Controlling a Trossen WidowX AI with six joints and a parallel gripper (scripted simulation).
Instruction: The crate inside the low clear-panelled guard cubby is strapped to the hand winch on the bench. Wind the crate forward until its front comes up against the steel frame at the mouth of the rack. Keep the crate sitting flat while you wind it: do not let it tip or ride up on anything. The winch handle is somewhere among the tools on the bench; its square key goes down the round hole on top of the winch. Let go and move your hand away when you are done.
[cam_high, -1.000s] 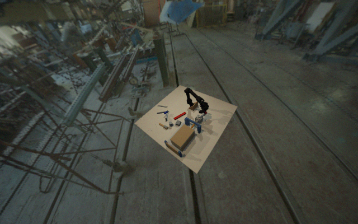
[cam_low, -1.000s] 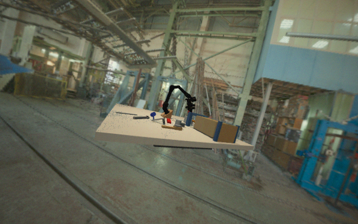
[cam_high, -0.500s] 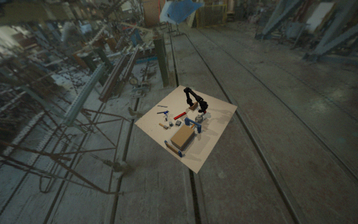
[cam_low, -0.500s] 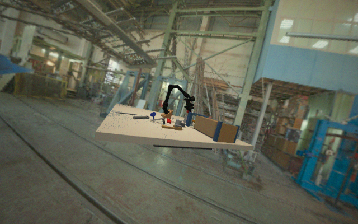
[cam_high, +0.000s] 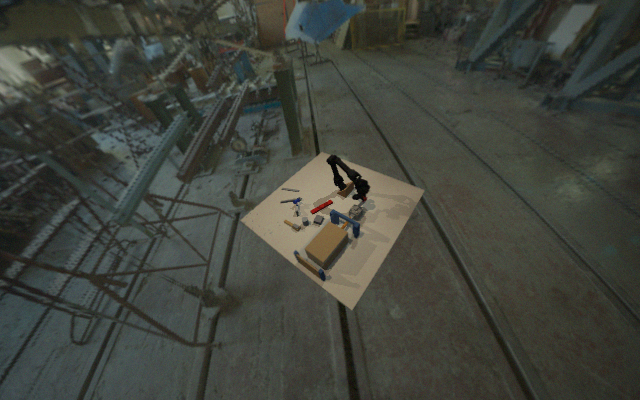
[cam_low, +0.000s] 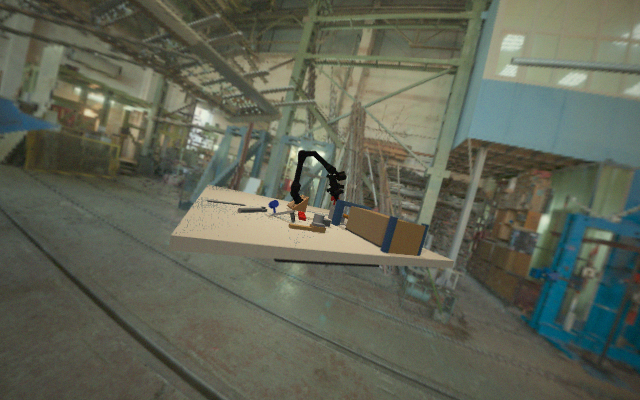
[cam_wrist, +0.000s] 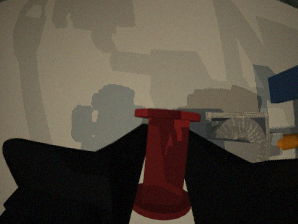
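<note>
The winch handle lies 40 mm ahead of my gripper tip, 30 mm below it and 20 mm to the right of it. The rest, counted from my gripper tip: red knob 20 mm to the right; blue steel frame 260 mm ahead, 40 mm to the right, 30 mm below; grey winch 100 mm below, 80 mm ahead, 40 mm to the right.
</note>
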